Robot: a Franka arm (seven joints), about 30 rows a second.
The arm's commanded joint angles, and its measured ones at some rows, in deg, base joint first. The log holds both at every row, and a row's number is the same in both.
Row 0, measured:
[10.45, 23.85, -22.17, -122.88, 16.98, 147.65, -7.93]
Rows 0 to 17, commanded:
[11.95, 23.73, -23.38, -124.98, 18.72, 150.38, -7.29]
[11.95, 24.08, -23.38, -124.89, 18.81, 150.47, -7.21]
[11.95, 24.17, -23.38, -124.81, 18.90, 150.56, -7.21]
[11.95, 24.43, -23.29, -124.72, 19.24, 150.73, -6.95]
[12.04, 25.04, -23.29, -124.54, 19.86, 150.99, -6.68]
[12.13, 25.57, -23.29, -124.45, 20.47, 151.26, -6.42]
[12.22, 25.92, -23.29, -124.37, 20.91, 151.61, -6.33]
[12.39, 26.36, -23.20, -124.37, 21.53, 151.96, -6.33]
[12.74, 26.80, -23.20, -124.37, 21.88, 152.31, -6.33]
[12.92, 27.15, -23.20, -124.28, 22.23, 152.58, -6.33]
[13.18, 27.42, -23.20, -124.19, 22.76, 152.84, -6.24]
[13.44, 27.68, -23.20, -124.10, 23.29, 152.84, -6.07]
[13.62, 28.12, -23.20, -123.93, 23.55, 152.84, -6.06]
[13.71, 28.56, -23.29, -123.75, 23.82, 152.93, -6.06]
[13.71, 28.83, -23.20, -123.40, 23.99, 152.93, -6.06]
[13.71, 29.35, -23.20, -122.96, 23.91, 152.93, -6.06]
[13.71, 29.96, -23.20, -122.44, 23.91, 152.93, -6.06]
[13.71, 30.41, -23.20, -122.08, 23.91, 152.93, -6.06]
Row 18, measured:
[12.37, 27.75, -22.34, -124.16, 22.06, 152.08, -6.88]
